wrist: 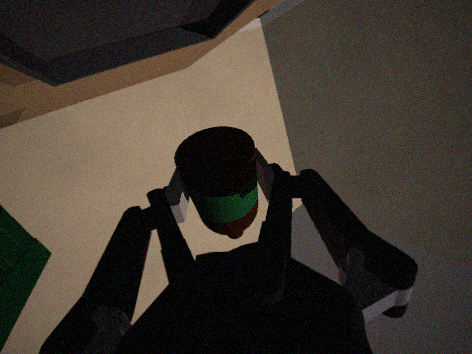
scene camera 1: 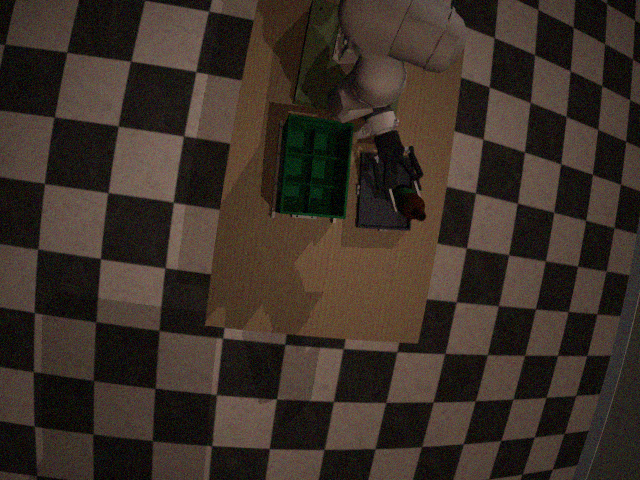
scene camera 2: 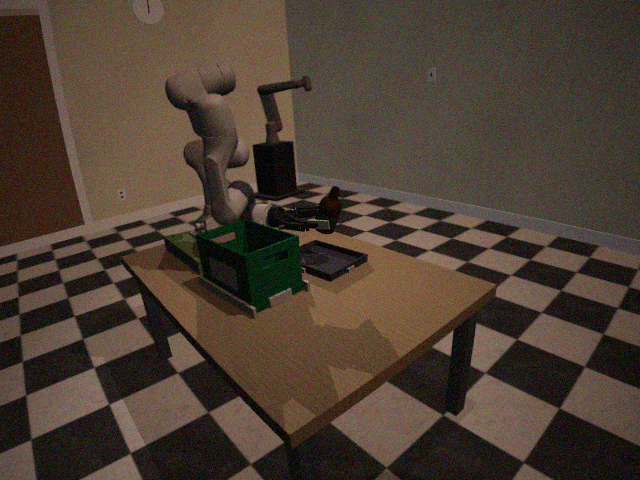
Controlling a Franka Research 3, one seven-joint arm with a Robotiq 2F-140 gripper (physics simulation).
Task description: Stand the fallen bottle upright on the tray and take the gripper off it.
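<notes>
A dark brown bottle [scene camera 1: 412, 206] [scene camera 2: 330, 207] [wrist: 217, 160] with a green band is held in the air above the tray's right front part as scene camera 1 shows it. In the scene camera 2 view it is nearly upright, neck up and leaning slightly. My gripper [scene camera 1: 406, 197] [scene camera 2: 325, 217] [wrist: 220, 168] is shut on the bottle, one finger on each side, and reaches it roughly level. The dark tray [scene camera 1: 369, 219] [scene camera 2: 330, 277] [wrist: 120, 57] lies on the table below, with a gap under the bottle. The gripper and arm hide part of the tray in the scene camera 1 view.
A green crate [scene camera 1: 348, 170] [scene camera 2: 273, 273] [wrist: 17, 270] with compartments stands beside the tray, its walls higher than the tray's. A flat green board [scene camera 1: 306, 77] [scene camera 2: 180, 248] lies behind the crate, near the arm's base. The wooden table [scene camera 1: 372, 289] [scene camera 2: 330, 356] carries them.
</notes>
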